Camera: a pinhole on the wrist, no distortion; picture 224 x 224 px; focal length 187.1 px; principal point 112.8 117.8 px. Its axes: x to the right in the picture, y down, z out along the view. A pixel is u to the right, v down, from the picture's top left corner.
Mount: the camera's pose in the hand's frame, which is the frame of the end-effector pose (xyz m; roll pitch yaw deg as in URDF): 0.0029 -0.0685 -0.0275 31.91 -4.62 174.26
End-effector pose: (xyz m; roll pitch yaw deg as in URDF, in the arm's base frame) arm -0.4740 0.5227 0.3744 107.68 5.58 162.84
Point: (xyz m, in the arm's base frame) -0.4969 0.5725 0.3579
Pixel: 71 75
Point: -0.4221 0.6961 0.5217
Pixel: 151 19
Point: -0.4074 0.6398 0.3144
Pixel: 162 174
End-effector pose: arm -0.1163 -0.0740 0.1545 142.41 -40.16 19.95
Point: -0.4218 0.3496 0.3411
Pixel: behind the camera
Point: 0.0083 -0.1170 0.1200
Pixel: 78 130
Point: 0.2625 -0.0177 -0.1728
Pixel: outside the picture
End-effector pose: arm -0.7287 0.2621 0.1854 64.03 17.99 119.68
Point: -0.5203 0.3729 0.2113
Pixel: outside the picture
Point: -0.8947 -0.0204 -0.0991
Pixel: behind the camera
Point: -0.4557 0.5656 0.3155
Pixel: 96 206
